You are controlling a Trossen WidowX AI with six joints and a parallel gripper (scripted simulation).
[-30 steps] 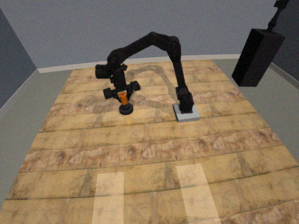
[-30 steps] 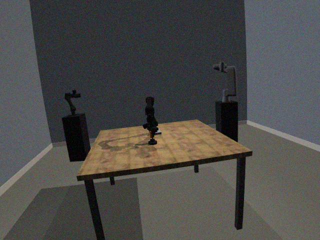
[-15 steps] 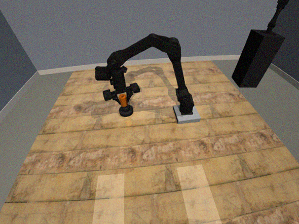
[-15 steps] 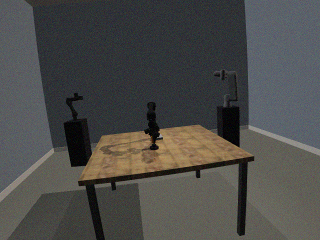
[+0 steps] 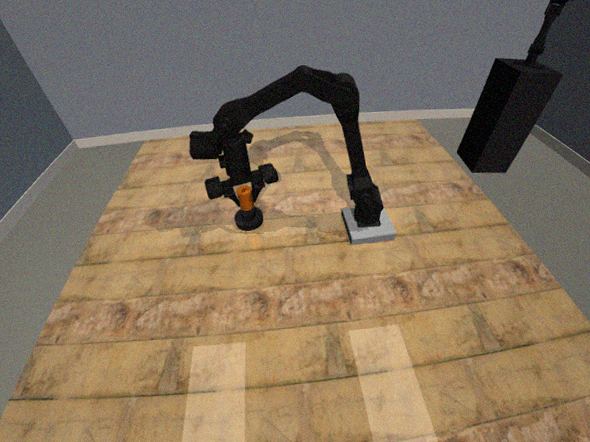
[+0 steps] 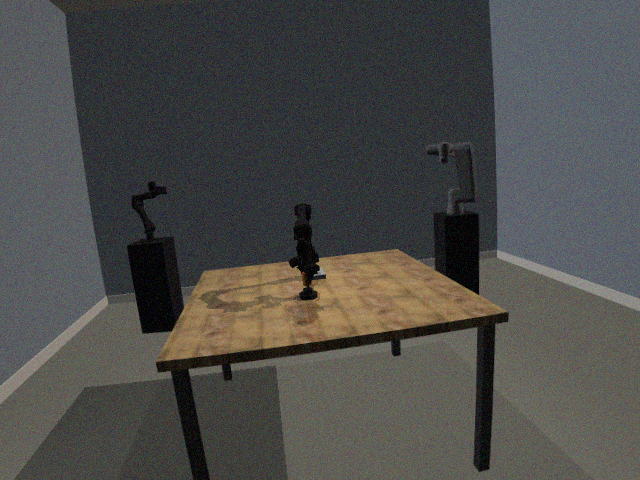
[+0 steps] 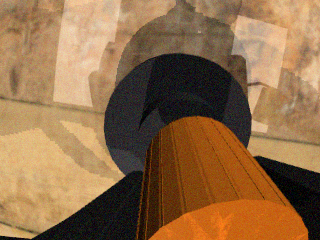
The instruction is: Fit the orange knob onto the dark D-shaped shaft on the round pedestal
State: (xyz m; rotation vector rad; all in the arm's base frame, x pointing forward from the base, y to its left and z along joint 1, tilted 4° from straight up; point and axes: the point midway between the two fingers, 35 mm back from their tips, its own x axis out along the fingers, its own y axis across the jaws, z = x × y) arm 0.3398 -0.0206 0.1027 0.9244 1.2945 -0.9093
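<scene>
Now: gripper tip 40 mm above the pedestal. Also, from my gripper tip: orange knob (20 mm above).
</scene>
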